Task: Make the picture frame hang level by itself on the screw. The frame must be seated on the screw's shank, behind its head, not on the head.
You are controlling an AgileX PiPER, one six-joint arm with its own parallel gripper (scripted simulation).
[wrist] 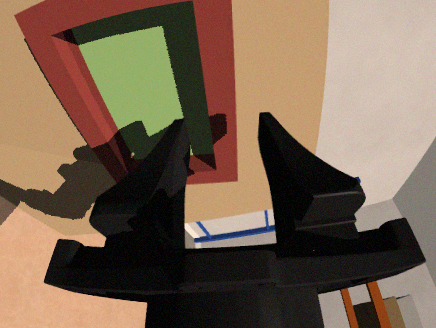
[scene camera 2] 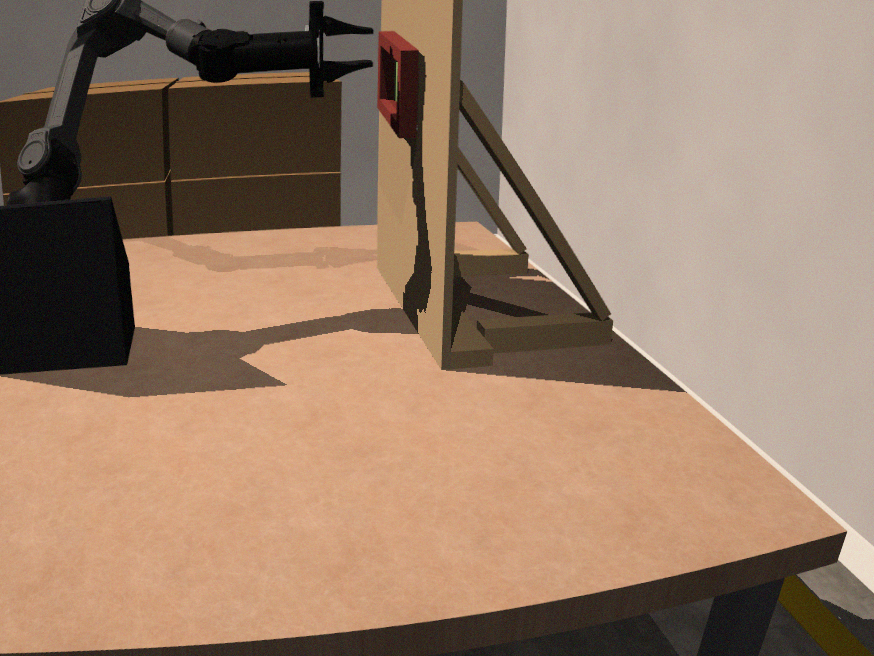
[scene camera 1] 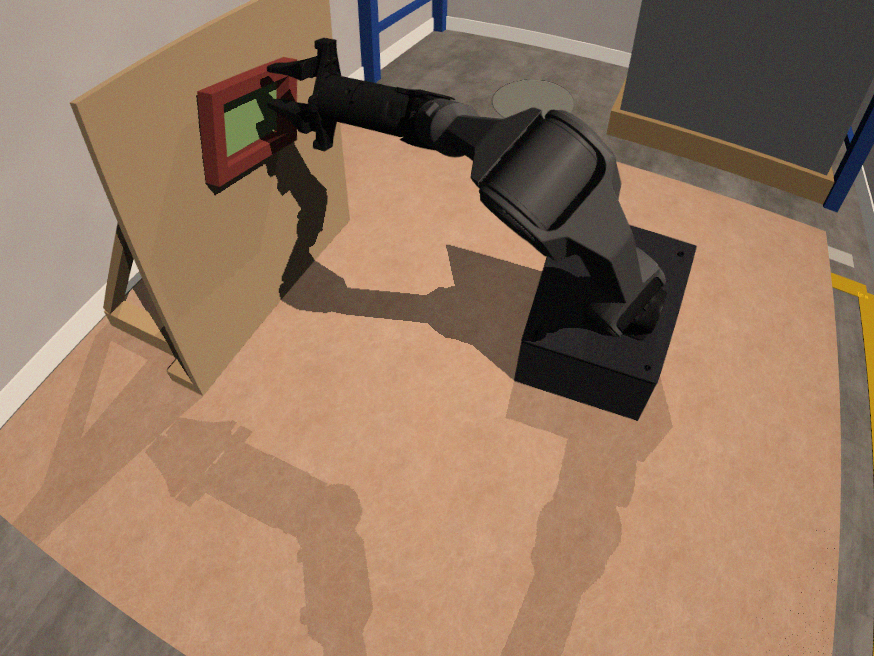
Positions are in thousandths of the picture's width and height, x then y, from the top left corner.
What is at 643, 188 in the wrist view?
A tan board.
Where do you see a tan board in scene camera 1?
248, 399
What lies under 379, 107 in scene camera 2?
My gripper.
